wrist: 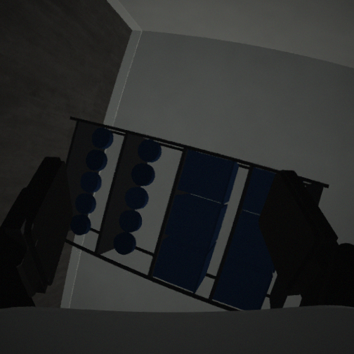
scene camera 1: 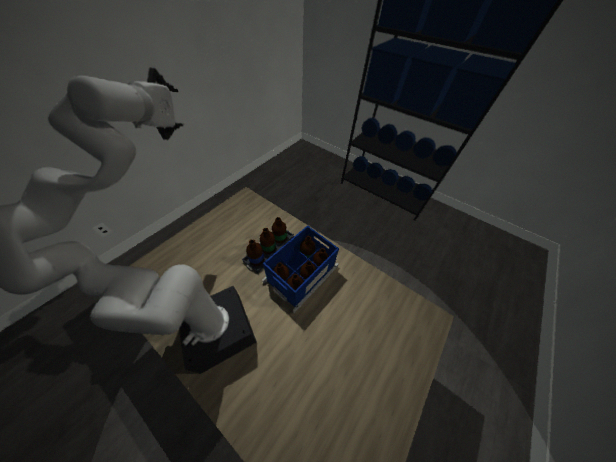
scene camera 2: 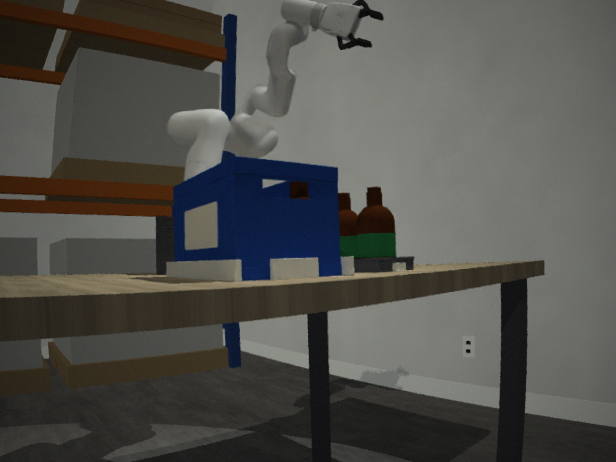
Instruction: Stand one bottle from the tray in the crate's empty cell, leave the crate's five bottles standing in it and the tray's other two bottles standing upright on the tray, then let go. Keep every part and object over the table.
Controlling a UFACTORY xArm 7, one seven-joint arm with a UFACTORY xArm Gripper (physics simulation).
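Places are measured from the arm's base along level axes (x ahead, y left, z up), in centimetres.
Pixels of known places: gripper, fingertip midpoint: [scene camera 1: 176, 107] [scene camera 2: 376, 30]; arm's base, link origin: [scene camera 1: 211, 323].
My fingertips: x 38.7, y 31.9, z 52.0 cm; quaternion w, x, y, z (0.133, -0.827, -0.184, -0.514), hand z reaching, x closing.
Ahead of a thing's pixels: the offset from my fingertips to its top centre. "*": to the spot under its first point.
My gripper [scene camera 1: 178, 107] [scene camera 2: 376, 30] [wrist: 170, 191] is open and empty, high above table level and far from the bottles, pointing sideways. The tray @(dx +3.9, dy -24.3, dz -62.4 cm) [scene camera 1: 253, 269] [scene camera 2: 372, 265] holds three upright brown bottles: one with a blue band @(dx -4.6, dy -23.0, dz -48.9 cm) [scene camera 1: 254, 254], a green-banded middle one @(dx +3.9, dy -24.0, dz -48.9 cm) [scene camera 1: 268, 241] and a green-banded end one @(dx +12.5, dy -25.0, dz -48.9 cm) [scene camera 1: 279, 230] [scene camera 2: 376, 225]. The blue crate @(dx +0.4, dy -46.1, dz -47.4 cm) [scene camera 1: 280, 287] [scene camera 2: 285, 235] stands beside the tray. Its five bottles include one @(dx +10.3, dy -43.3, dz -48.6 cm) [scene camera 1: 308, 245] and another @(dx -7.8, dy -40.3, dz -48.6 cm) [scene camera 1: 281, 271] in the row nearer the tray, with the empty cell between them. Crate and tray do not show in the wrist view.
The wooden table [scene camera 1: 370, 345] [scene camera 2: 450, 280] carries my arm's black base [scene camera 1: 220, 355] near the crate. Pale blocks @(* dx +14.8, dy -49.4, dz -63.3 cm) [scene camera 2: 294, 267] sit around the crate's foot. A black shelf rack [scene camera 1: 410, 111] with blue bins stands beyond the table. An orange-beamed rack [scene camera 2: 100, 189] stands behind the arm.
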